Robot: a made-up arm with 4 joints. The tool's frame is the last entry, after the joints. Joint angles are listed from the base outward.
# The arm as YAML. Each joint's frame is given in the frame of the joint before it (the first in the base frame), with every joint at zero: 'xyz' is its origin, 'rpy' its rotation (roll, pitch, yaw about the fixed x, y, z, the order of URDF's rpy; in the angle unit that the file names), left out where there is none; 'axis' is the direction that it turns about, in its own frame. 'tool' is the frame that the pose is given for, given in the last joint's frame.
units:
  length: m
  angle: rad
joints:
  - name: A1
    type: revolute
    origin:
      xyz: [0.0, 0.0, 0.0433]
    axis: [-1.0, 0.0, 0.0]
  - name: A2
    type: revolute
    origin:
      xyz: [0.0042, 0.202, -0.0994]
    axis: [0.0, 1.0, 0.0]
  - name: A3
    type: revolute
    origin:
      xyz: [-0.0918, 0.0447, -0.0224]
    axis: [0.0, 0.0, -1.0]
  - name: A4
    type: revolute
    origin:
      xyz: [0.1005, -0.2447, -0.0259]
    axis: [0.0, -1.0, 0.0]
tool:
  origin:
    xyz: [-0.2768, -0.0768, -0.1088]
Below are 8 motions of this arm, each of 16 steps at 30 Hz.
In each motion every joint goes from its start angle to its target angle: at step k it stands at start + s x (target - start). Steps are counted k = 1, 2, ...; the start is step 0. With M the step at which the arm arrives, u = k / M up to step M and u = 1 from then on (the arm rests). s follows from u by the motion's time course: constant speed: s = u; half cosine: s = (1 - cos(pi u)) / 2; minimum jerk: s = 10 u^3 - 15 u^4 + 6 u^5.
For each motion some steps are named. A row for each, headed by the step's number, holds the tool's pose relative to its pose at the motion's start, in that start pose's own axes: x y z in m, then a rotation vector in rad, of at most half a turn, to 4 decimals.
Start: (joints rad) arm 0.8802 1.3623 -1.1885 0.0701
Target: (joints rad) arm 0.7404 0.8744 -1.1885 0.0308
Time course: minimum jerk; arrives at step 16
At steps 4, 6, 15, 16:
4: 0.0072 -0.0069 0.0080 -0.0445 -0.0179 0.0171
6: 0.0192 -0.0170 0.0222 -0.1180 -0.0490 0.0448
15: 0.0660 -0.0416 0.0916 -0.4207 -0.1998 0.1481
16: 0.0661 -0.0416 0.0918 -0.4217 -0.2003 0.1483

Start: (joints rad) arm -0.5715 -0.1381 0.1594 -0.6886
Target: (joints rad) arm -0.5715 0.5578 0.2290 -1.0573
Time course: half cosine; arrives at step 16
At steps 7, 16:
7: -0.0460 0.0104 0.1233 -0.0158 0.4242 -0.0537
16: -0.0160 0.0348 0.3110 -0.0361 1.0509 -0.1498

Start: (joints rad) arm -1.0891 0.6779 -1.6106 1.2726
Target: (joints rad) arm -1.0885 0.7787 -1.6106 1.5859
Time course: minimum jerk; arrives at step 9
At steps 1, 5, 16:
1: 0.0001 0.0004 -0.0011 0.0003 -0.0037 -0.0011
5: 0.0131 0.0207 -0.0545 0.0121 -0.1911 -0.0597
16: 0.0274 0.0335 -0.0871 0.0139 -0.3166 -0.1002

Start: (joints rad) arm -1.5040 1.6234 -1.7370 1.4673
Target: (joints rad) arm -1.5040 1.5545 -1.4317 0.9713
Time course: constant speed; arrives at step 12
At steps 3, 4, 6, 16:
3: -0.0103 -0.0158 0.0612 -0.0781 0.1261 0.0043
4: -0.0126 -0.0195 0.0820 -0.1044 0.1678 0.0036
6: -0.0156 -0.0242 0.1239 -0.1569 0.2506 -0.0010
16: -0.0123 -0.0178 0.2480 -0.3135 0.4929 -0.0406

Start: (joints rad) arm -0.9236 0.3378 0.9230 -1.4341
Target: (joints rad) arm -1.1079 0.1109 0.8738 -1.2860
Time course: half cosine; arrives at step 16
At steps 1, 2, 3, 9, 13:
1: 0.0008 -0.0007 -0.0003 -0.0007 -0.0014 0.0029
2: 0.0033 -0.0026 -0.0013 -0.0026 -0.0056 0.0114
3: 0.0075 -0.0057 -0.0029 -0.0056 -0.0123 0.0252
9: 0.0561 -0.0345 -0.0212 -0.0268 -0.0878 0.1800
13: 0.0884 -0.0466 -0.0333 -0.0285 -0.1346 0.2764

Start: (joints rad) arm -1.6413 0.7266 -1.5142 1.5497
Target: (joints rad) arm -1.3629 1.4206 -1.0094 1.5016
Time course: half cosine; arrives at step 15
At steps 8, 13, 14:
8: -0.1189 0.0679 0.1868 -0.3856 0.1936 -0.3727
13: -0.1511 0.1727 0.3173 -0.6743 0.3698 -0.6344
14: -0.1512 0.1826 0.3267 -0.6972 0.3850 -0.6551

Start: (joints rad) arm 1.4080 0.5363 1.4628 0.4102
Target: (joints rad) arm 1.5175 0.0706 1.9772 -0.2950
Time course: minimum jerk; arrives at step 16
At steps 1, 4, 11, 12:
1: -0.0007 0.0004 0.0001 0.0004 0.0012 -0.0016
4: -0.0294 0.0211 0.0046 0.0225 0.0592 -0.0720
11: -0.1596 0.1929 0.0593 0.3386 0.5153 -0.4966
12: -0.1657 0.2098 0.0675 0.3876 0.5673 -0.5315

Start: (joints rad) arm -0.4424 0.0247 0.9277 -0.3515
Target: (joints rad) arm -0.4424 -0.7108 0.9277 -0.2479
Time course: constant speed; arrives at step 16
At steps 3, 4, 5, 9, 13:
3: 0.0313 0.0102 -0.0624 0.1040 -0.1021 0.0370
4: 0.0428 0.0155 -0.0823 0.1388 -0.1361 0.0489
5: 0.0549 0.0216 -0.1016 0.1738 -0.1701 0.0606
9: 0.1078 0.0548 -0.1722 0.3144 -0.3058 0.1050
13: 0.1665 0.1007 -0.2301 0.4568 -0.4409 0.1460

